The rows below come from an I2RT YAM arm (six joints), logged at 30 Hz.
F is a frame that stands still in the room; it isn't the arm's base.
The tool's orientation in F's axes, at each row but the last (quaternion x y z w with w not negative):
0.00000, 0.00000, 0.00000, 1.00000
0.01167, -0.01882, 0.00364, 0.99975
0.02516, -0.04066, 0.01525, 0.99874
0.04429, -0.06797, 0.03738, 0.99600
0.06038, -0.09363, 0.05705, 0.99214
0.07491, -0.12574, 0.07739, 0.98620
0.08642, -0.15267, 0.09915, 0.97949
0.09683, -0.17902, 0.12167, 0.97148
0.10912, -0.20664, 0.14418, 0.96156
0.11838, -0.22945, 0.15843, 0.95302
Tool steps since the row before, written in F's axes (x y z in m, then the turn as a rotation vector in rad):
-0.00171, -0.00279, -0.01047, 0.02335, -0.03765, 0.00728
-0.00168, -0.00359, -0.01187, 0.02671, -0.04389, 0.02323
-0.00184, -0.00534, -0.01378, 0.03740, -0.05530, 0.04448
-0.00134, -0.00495, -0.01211, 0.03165, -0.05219, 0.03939
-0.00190, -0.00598, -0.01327, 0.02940, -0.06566, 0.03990
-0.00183, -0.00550, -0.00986, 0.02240, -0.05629, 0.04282
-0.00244, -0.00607, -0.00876, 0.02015, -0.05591, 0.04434
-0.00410, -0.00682, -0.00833, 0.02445, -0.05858, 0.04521
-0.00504, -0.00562, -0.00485, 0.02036, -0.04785, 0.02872
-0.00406, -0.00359, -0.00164, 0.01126, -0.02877, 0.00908
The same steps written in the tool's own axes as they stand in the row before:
-0.00171, -0.00279, -0.01047, 0.02335, -0.03765, 0.00728
-0.00215, -0.00385, -0.01171, 0.02727, -0.04354, 0.02323
-0.00311, -0.00595, -0.01329, 0.03933, -0.05424, 0.04412
-0.00334, -0.00582, -0.01131, 0.03316, -0.05111, 0.03956
-0.00502, -0.00711, -0.01182, 0.02969, -0.06406, 0.04222
-0.00505, -0.00632, -0.00809, 0.02501, -0.05333, 0.04510
-0.00607, -0.00654, -0.00632, 0.02345, -0.05226, 0.04709
-0.00819, -0.00658, -0.00473, 0.02713, -0.05584, 0.04711
-0.00778, -0.00436, -0.00096, 0.01898, -0.04697, 0.03103
-0.00510, -0.00211, 0.00127, 0.00670, -0.02914, 0.01195

